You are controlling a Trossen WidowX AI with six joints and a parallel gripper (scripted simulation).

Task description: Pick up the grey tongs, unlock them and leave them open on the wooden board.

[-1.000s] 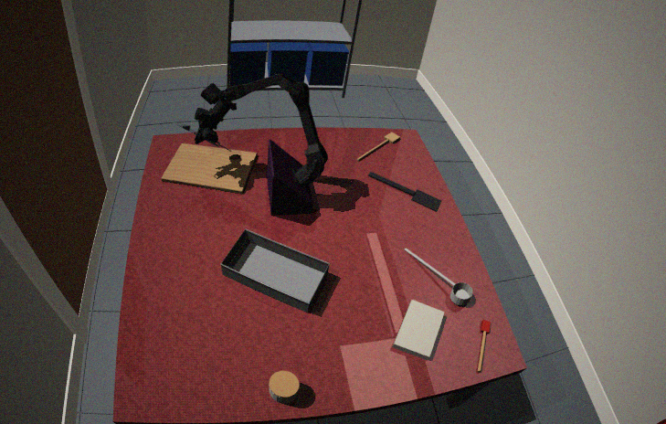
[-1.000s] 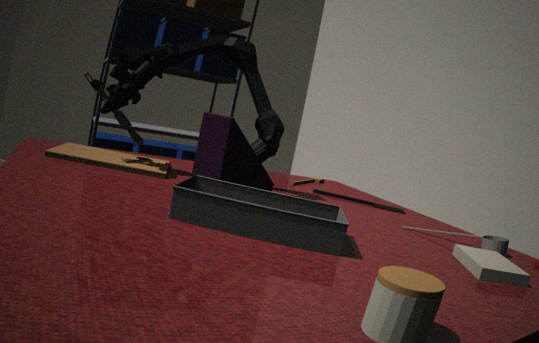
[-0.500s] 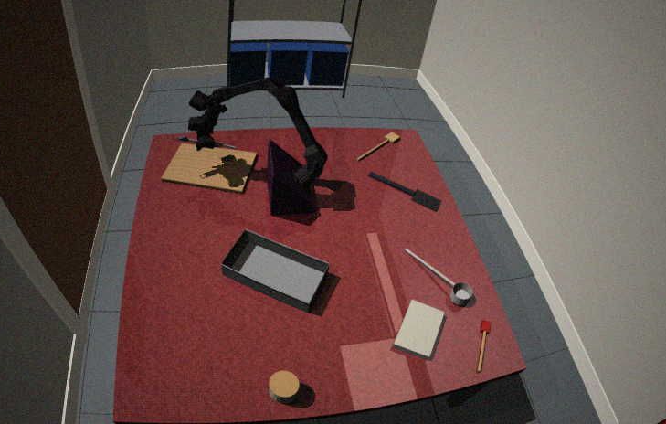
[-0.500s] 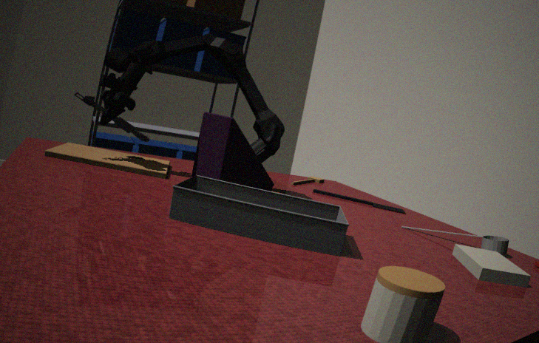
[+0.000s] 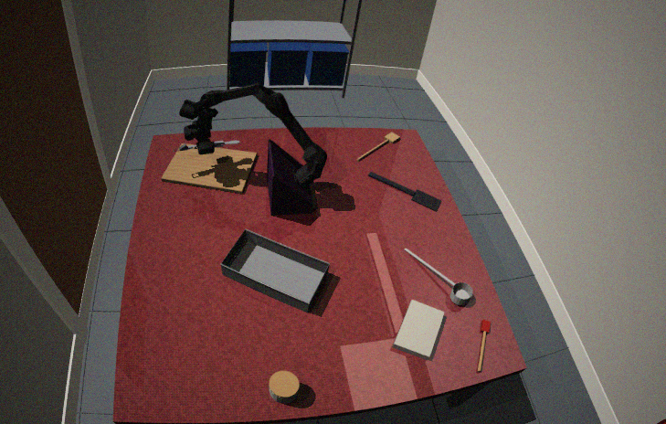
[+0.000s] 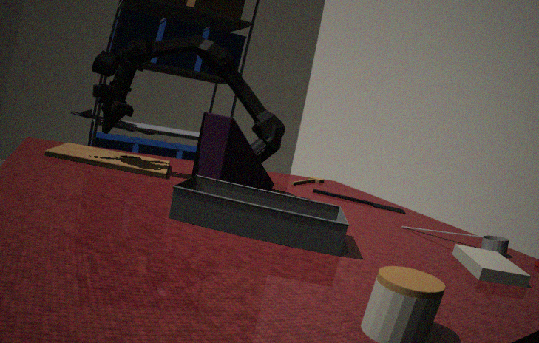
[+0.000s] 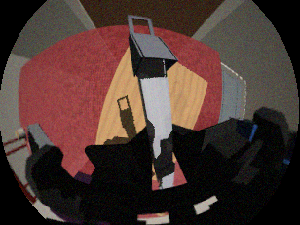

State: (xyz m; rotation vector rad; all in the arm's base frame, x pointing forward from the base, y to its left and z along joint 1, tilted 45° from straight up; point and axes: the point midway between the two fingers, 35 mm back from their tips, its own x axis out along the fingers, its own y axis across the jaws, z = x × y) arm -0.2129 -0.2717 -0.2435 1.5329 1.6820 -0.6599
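My gripper tip is 3 cm to the right of the wooden board and 7 cm above it. The rest, counted from my gripper tip: lidded canister 96 cm ahead, 17 cm to the left, 5 cm below; then roasting tin 56 cm ahead, 22 cm to the left, 5 cm below; then black spatula 24 cm ahead, 82 cm to the left, 8 cm below.
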